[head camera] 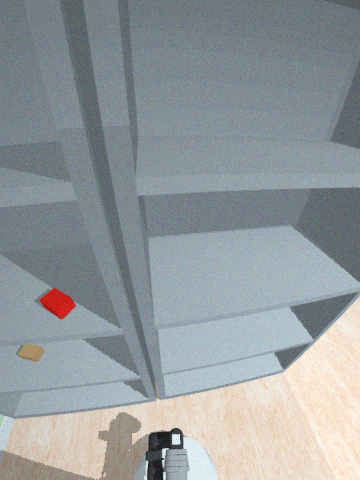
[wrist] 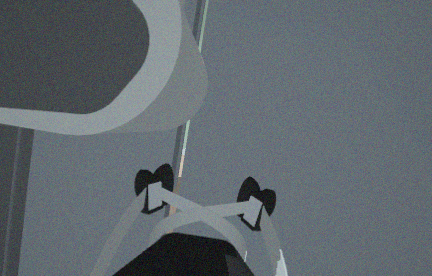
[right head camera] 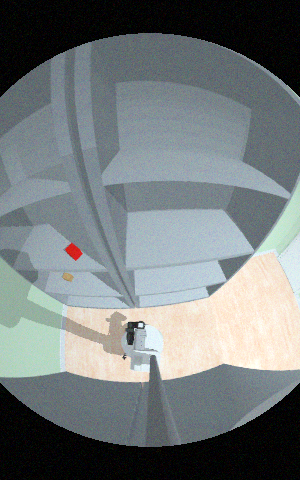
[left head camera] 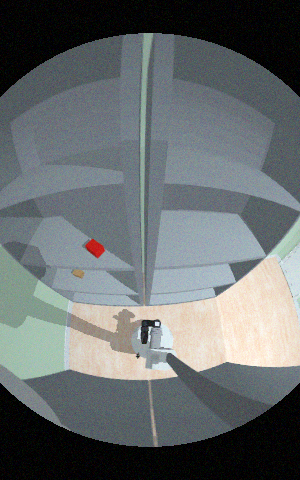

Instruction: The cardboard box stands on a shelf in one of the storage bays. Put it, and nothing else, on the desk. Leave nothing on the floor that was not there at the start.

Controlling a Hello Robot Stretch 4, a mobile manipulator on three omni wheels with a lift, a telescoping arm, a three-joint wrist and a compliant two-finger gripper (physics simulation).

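Frame: origin at the robot's base, x ahead, y right, z down, level; centimetres.
Where they show: gripper, fingertip midpoint: [wrist: 206, 186] [right head camera: 129, 360] [left head camera: 142, 358].
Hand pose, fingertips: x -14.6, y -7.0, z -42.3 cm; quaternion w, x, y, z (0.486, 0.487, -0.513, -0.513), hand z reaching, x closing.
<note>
Each offset is from my fingertips to the centre of the thing. "pt": to the spot under its first point. Level surfaces: height alone.
A small tan box @[dy -65.9, dx +62.1, dz -10.7 cm] [head camera: 31, 352] [left head camera: 77, 273] [right head camera: 67, 276], cardboard-coloured, lies on a lower shelf of the left bay. A red box @[dy -32.2, dx +61.2, dz -56.2 cm] [head camera: 58, 303] [left head camera: 95, 248] [right head camera: 74, 251] lies on the shelf above it. My gripper [wrist: 206, 186] is open in the wrist view, its two black fingertips apart with nothing between them. Behind the fingers are grey panels with a narrow gap between them. The tan box does not show in the wrist view. The desk is not recognisable in these views.
The right bay has several shelf levels, with a wide middle shelf @[dz -54.0 cm] [head camera: 245, 275] [left head camera: 205, 235] [right head camera: 180, 237]. Upright panels divide the two bays. Large dark grey panels @[pt dy -26.0, dx -41.2, dz -23.3 cm] [left head camera: 95, 405] [right head camera: 95, 405] stand on the opposite side of my base. A green wall [left head camera: 37, 345] [right head camera: 35, 345] is at the left.
</note>
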